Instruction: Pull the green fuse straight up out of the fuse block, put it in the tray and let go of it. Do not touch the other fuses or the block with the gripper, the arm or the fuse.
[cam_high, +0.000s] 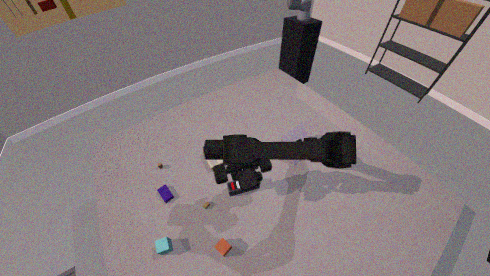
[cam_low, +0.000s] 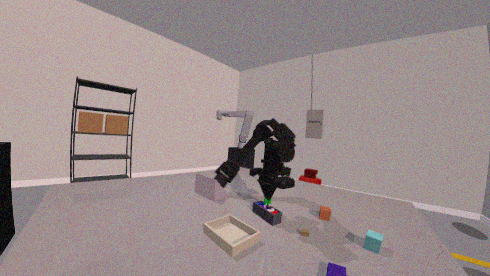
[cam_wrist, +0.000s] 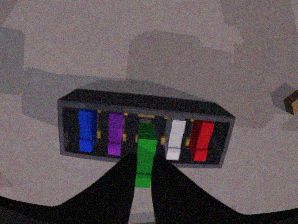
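The purple fuse is 2 cm behind my gripper tip, 1 cm to the left of it and 4 cm below it. Round my gripper tip: green fuse: 1 cm below; blue fuse: 4 cm behind, 1 cm to the left, 4 cm below; white fuse: 2 cm ahead, 1 cm to the right, 4 cm below.
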